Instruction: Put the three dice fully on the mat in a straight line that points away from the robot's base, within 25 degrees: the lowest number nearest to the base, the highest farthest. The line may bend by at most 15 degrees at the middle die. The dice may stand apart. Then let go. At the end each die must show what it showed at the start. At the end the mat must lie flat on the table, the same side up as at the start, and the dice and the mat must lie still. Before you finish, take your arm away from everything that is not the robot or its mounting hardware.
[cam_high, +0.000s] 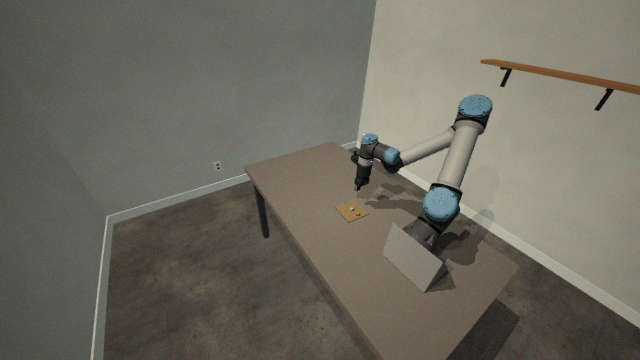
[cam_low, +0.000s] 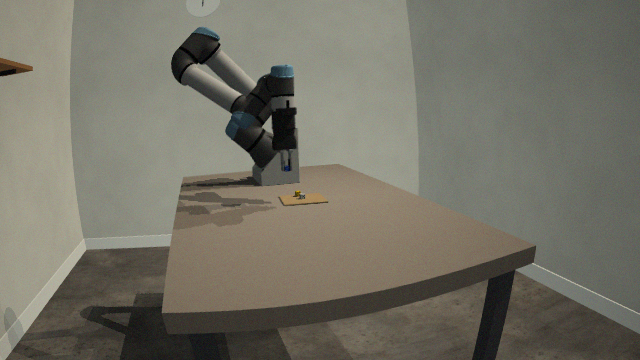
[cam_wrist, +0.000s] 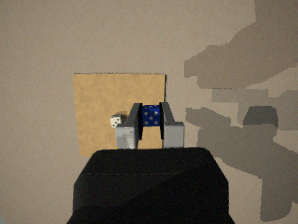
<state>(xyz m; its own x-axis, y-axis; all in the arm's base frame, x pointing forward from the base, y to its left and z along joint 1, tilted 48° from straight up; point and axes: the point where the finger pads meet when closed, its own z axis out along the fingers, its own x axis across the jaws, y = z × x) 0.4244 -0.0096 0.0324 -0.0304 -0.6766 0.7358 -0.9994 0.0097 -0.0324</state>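
The white die is 3 cm behind my hand, 6 cm to the left of it and 11 cm below it. The rest, counted from my hand: yellow die: 8 cm behind, 5 cm to the left, 11 cm below; then tan mat: 3 cm behind, 6 cm to the left, 12 cm below; then blue die: 1 cm below.
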